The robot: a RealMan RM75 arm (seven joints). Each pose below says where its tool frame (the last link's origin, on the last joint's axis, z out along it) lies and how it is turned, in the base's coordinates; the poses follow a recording.
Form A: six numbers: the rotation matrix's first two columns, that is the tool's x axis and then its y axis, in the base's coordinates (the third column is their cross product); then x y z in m.
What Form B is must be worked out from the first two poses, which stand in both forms.
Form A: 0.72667, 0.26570, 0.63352, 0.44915, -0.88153, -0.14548, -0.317, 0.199, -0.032
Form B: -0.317, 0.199, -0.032, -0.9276, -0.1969, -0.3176, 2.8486
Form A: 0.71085, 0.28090, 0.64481, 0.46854, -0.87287, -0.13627, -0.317, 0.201, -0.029
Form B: -0.317, 0.201, -0.029, -0.9232, -0.2074, -0.3236, 2.8475
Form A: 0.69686, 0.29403, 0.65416, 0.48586, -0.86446, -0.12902, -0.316, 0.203, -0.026
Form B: -0.316, 0.203, -0.026, -0.9193, -0.2168, -0.3285, 2.8453
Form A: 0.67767, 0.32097, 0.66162, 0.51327, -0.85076, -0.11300, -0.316, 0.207, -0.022
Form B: -0.316, 0.207, -0.022, -0.9140, -0.2332, -0.3321, 2.8479
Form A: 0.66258, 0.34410, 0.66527, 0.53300, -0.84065, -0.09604, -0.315, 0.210, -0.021
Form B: -0.315, 0.210, -0.021, -0.9098, -0.2460, -0.3342, 2.8551
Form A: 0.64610, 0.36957, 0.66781, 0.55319, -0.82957, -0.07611, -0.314, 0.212, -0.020
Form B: -0.314, 0.212, -0.020, -0.9053, -0.2598, -0.3360, 2.8648
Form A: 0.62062, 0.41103, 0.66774, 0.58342, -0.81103, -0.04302, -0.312, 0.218, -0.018
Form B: -0.312, 0.218, -0.018, -0.8984, -0.2814, -0.3372, 2.8831
